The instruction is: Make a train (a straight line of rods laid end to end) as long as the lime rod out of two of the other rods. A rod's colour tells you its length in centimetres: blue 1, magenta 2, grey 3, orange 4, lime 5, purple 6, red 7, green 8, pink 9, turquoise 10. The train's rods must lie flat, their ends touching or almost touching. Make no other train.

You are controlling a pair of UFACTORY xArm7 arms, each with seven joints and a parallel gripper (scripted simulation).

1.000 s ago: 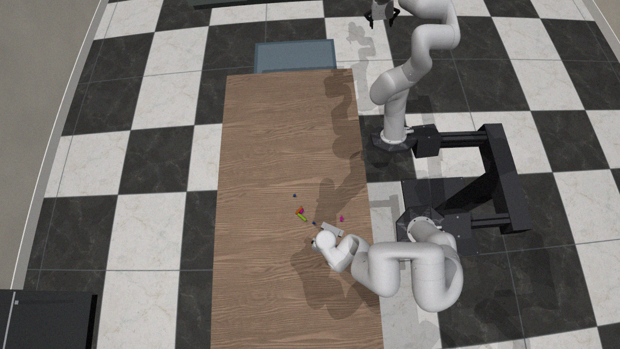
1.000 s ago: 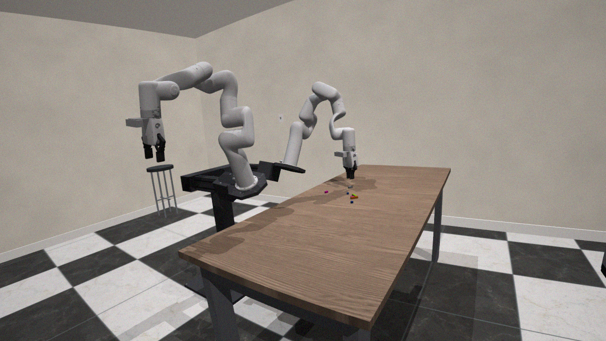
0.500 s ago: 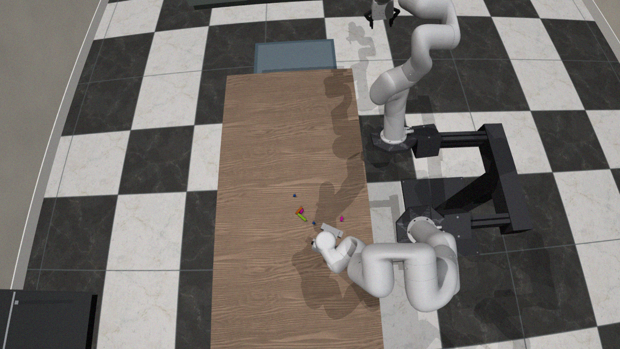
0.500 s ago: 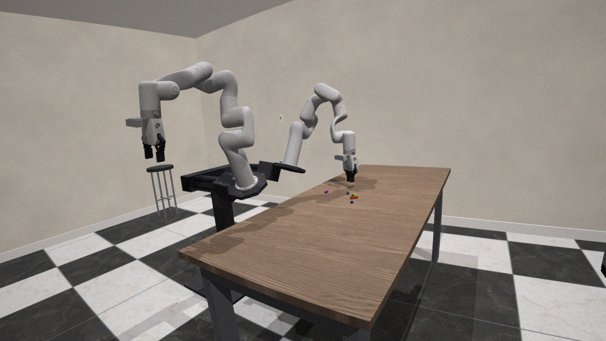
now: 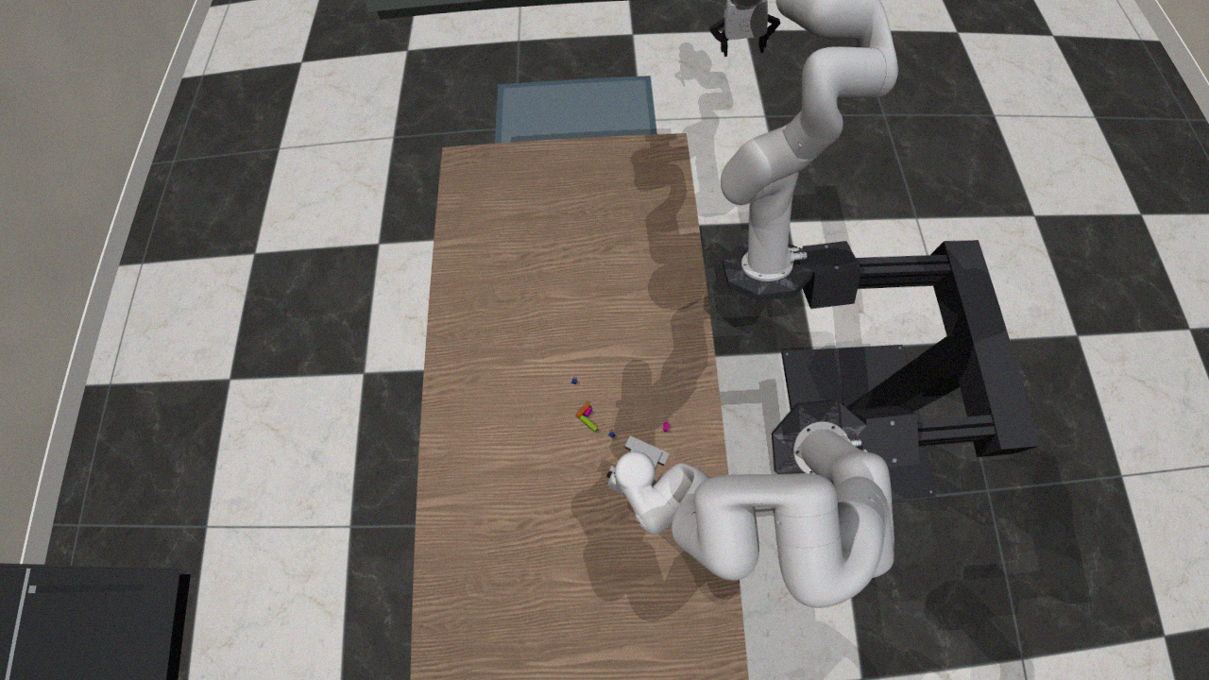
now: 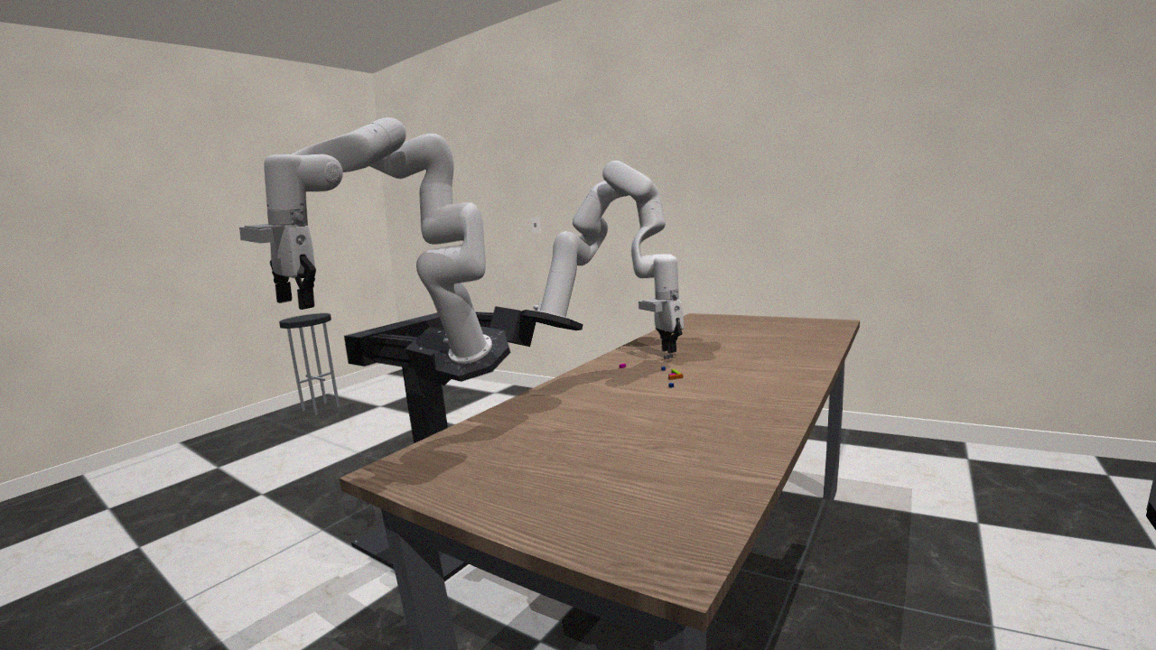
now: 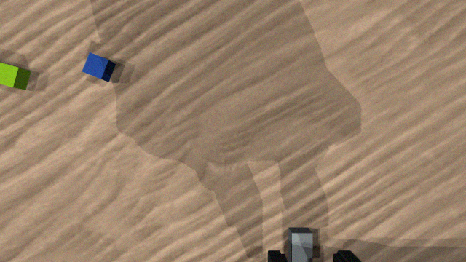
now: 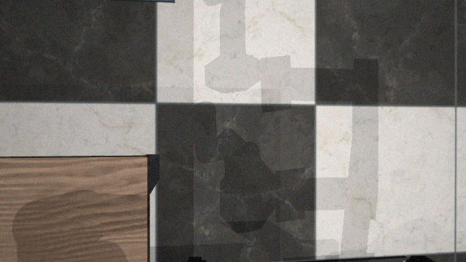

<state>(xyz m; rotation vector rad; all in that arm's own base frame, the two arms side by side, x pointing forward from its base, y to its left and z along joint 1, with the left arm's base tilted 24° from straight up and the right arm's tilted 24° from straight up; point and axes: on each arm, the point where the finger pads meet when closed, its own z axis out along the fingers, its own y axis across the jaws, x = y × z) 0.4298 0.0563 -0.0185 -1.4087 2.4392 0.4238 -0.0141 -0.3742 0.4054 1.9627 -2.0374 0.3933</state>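
The grey rod lies 4 cm below my left hand. From my left hand the other things lie so: lime rod: 8 cm ahead, 18 cm to the right, 4 cm below; orange rod: 8 cm ahead, 21 cm to the right, 4 cm below.
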